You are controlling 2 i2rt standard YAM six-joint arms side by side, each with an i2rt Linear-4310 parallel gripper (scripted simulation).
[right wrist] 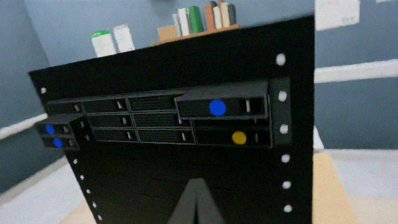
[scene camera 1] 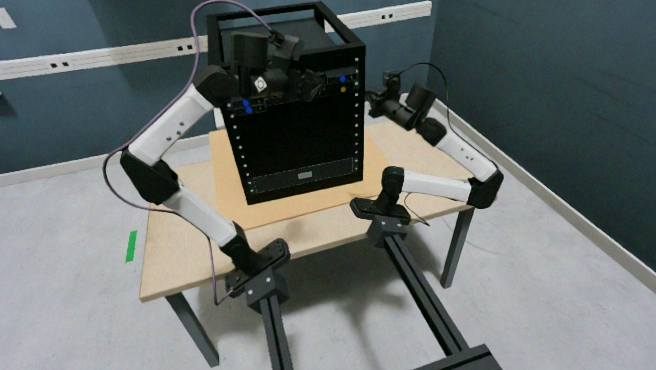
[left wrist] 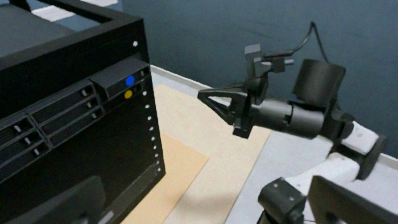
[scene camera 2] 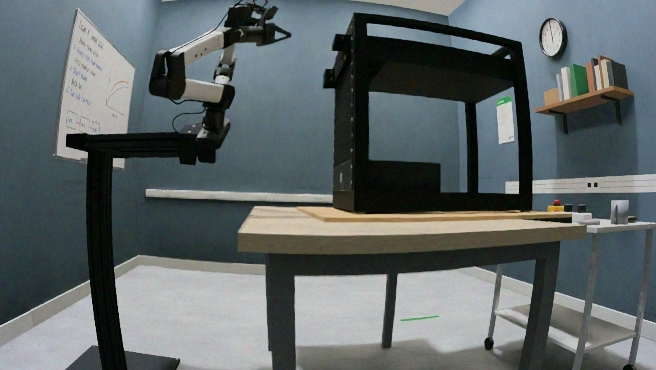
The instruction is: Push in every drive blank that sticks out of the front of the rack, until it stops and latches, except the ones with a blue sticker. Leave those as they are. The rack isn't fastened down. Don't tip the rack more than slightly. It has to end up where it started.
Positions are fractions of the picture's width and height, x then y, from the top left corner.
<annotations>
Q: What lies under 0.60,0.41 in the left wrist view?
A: My right gripper.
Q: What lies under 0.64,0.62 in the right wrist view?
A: A yellow-stickered blank.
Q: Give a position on a thin board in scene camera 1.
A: At 0.35,0.55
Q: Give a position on a black rack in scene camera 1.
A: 0.45,0.40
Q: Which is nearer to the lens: the blue-stickered blank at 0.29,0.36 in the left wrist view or the black rack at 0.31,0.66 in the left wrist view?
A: The blue-stickered blank.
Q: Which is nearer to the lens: the blue-stickered blank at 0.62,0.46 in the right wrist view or the black rack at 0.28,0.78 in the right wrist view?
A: The blue-stickered blank.
</annotations>
